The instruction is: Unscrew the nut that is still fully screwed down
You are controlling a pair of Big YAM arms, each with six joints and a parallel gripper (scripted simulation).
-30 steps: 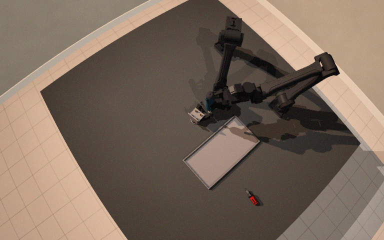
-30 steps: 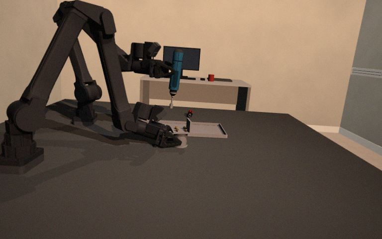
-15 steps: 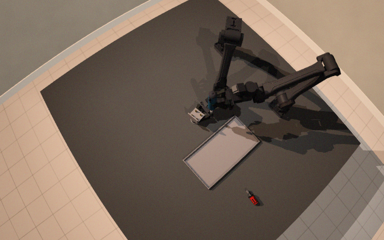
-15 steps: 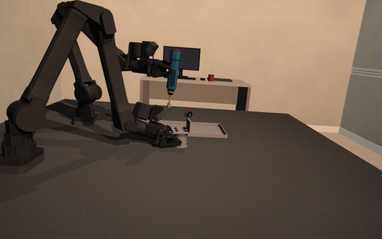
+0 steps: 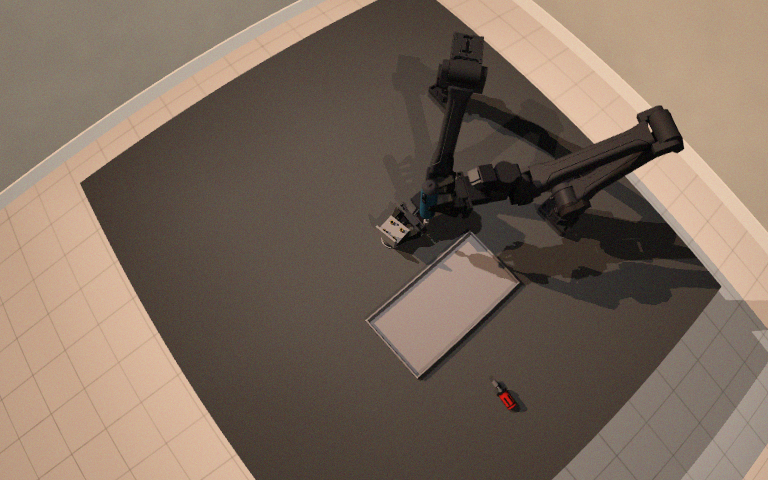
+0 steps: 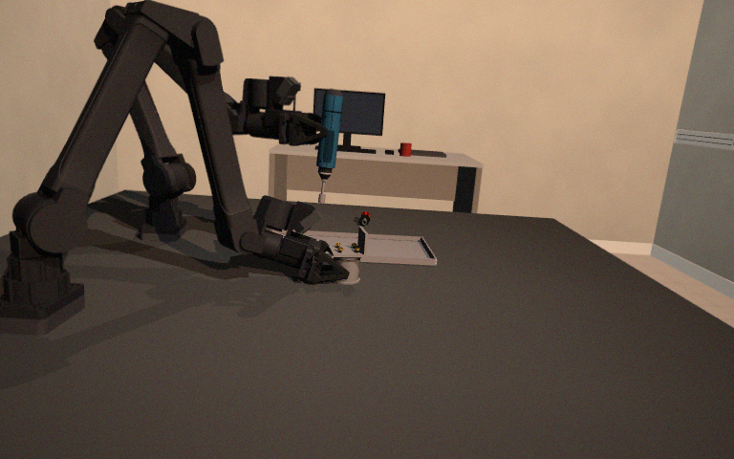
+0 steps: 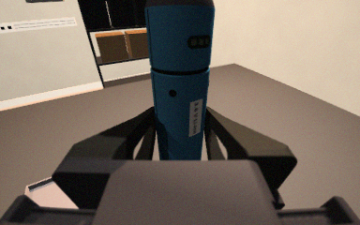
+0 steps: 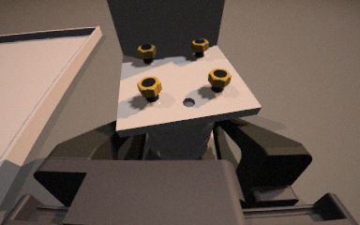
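The joint module is 1 cm above my right hand. Also, from my right hand: nut 2 cm ahead, 2 cm to the left, 5 cm above; grey bracket 5 cm above; tip 6 cm behind, 6 cm to the left, 15 cm above.
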